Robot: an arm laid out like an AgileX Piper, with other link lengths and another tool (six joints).
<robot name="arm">
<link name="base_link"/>
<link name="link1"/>
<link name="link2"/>
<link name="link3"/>
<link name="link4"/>
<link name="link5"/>
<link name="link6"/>
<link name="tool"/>
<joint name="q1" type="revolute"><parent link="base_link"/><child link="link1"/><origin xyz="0 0 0.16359" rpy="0 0 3.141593"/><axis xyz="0 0 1"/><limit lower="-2.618" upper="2.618"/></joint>
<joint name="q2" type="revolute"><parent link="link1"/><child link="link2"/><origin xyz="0 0 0" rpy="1.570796 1.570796 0"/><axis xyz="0 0 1"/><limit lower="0" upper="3.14"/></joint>
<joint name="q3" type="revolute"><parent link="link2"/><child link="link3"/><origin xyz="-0.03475 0.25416 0" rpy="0 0 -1.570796"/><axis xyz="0 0 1"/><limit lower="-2.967" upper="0"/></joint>
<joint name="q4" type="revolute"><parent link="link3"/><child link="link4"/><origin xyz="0.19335 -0.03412 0" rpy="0.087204 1.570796 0"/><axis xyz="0 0 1"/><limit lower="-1.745" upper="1.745"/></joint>
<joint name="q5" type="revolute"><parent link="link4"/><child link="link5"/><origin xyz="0 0 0" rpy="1.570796 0 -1.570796"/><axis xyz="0 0 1"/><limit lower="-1.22" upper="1.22"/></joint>
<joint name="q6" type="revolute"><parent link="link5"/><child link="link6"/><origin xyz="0 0.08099 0" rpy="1.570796 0 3.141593"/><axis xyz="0 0 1"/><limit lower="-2.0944" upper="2.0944"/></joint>
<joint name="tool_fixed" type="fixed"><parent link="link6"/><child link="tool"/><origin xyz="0.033 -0.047 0.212" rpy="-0.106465 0 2.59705"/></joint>
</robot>
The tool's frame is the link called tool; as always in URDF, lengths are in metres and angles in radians.
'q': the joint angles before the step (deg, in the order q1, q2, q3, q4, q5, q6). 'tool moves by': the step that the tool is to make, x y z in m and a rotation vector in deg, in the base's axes. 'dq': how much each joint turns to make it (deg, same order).
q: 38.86, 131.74, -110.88, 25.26, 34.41, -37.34
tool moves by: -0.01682, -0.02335, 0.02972, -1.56, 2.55, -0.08
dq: -1.38, -5.90, 0.08, -2.85, 8.59, 3.71
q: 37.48, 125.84, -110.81, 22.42, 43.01, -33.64
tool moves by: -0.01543, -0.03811, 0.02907, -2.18, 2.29, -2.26
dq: -2.10, -6.79, 1.31, -3.41, 7.99, 4.44
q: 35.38, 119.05, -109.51, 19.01, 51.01, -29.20
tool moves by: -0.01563, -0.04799, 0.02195, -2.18, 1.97, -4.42
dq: -2.73, -7.48, 4.10, -3.20, 5.43, 4.35
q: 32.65, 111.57, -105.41, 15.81, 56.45, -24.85
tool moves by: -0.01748, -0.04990, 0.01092, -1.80, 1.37, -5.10
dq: -3.21, -7.89, 7.55, -2.37, 1.89, 2.91
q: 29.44, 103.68, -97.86, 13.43, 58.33, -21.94
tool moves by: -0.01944, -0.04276, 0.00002, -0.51, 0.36, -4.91
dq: -3.30, -8.26, 11.07, -0.92, -2.57, 1.28
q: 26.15, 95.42, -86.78, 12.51, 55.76, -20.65
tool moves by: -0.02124, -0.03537, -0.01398, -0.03, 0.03, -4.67
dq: -2.91, -7.53, 13.20, -0.20, -5.87, 0.63
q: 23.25, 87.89, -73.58, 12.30, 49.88, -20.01
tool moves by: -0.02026, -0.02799, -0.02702, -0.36, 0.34, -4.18
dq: -2.05, -5.09, 13.12, -0.16, -7.86, 0.64
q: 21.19, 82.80, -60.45, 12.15, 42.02, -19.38
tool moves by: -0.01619, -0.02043, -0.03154, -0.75, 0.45, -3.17
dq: -1.11, -2.06, 11.23, -0.12, -8.74, 0.48
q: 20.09, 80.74, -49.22, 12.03, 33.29, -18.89
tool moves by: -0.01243, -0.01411, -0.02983, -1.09, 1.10, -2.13
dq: -0.43, 0.90, 7.88, -0.08, -7.59, 0.46
